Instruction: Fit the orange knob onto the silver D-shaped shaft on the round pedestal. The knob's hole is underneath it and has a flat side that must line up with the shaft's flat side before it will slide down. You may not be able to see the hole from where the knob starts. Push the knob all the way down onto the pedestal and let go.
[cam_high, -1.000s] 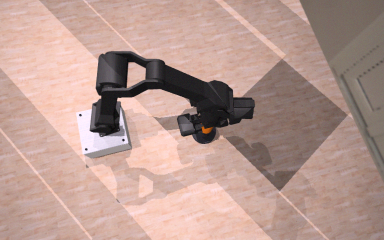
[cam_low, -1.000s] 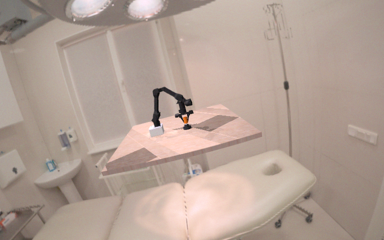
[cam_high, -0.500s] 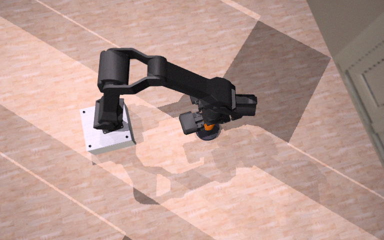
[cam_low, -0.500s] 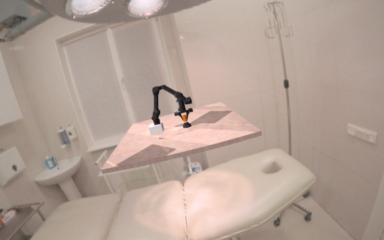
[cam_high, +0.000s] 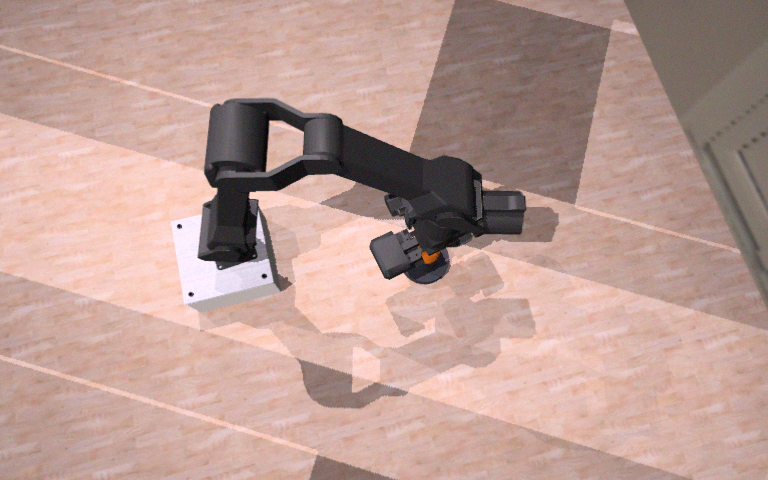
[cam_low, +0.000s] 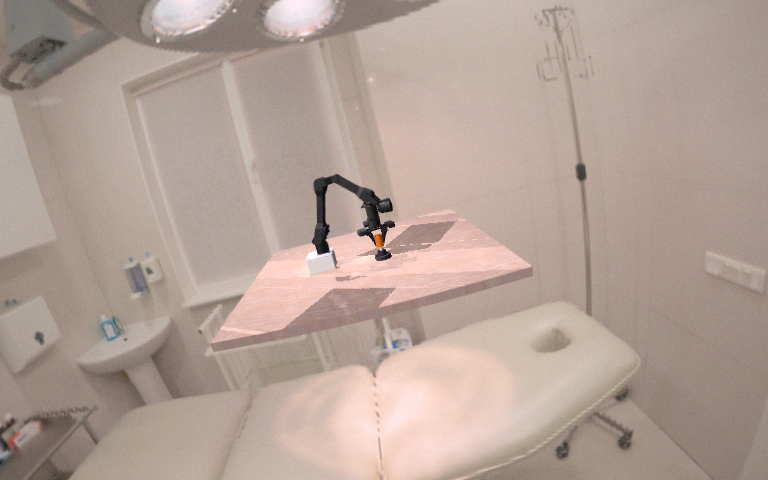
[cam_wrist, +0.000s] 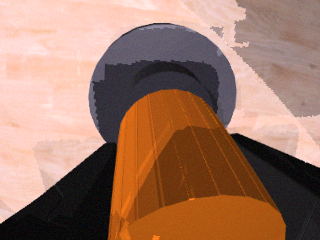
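Right now the orange knob is 30 mm above my gripper tip. Also, from my gripper tip: round pedestal (40 mm below).
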